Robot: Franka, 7 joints.
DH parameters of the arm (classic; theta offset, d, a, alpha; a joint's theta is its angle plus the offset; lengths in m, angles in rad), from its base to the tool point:
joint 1: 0 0.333 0 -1.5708
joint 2: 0 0 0 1.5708
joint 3: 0 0.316 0.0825 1.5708
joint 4: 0 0 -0.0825 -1.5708
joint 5: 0 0.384 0 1.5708
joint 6: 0 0 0.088 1.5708
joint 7: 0 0.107 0 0
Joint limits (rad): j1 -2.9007..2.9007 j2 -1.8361..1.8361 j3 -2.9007..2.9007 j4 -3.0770..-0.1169 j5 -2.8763..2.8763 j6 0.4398..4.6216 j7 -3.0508..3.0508
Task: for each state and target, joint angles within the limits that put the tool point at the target. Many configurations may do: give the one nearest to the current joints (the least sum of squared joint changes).
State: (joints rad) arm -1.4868 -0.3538 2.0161 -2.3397 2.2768 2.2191 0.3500
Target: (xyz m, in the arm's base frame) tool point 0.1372 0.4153 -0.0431
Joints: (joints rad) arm -1.3030 -1.0054 2.6407 -2.1922 2.2682 2.1301 0.3500
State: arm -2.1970 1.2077 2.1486 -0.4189 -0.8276 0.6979 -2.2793
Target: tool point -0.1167 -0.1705 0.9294
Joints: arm -2.7639 0.7770 2.9007 -0.6829 -0.3379 0.4398 -2.2793
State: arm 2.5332 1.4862 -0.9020 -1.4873 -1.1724 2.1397 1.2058
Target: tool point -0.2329 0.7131 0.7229
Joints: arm 2.3481 0.8822 -1.1687 -0.6936 -1.2246 2.3373 1.2058
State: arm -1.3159 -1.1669 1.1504 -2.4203 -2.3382 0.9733 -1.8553
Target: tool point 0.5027 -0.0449 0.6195
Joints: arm -1.7595 -0.9666 1.3327 -2.2144 -2.4523 1.2260 -1.8553
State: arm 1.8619 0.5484 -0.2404 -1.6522 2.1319 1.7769 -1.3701
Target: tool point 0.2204 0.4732 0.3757
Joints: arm 1.5374 0.0407 -0.5723 -2.3491 1.9900 1.6947 -1.3701
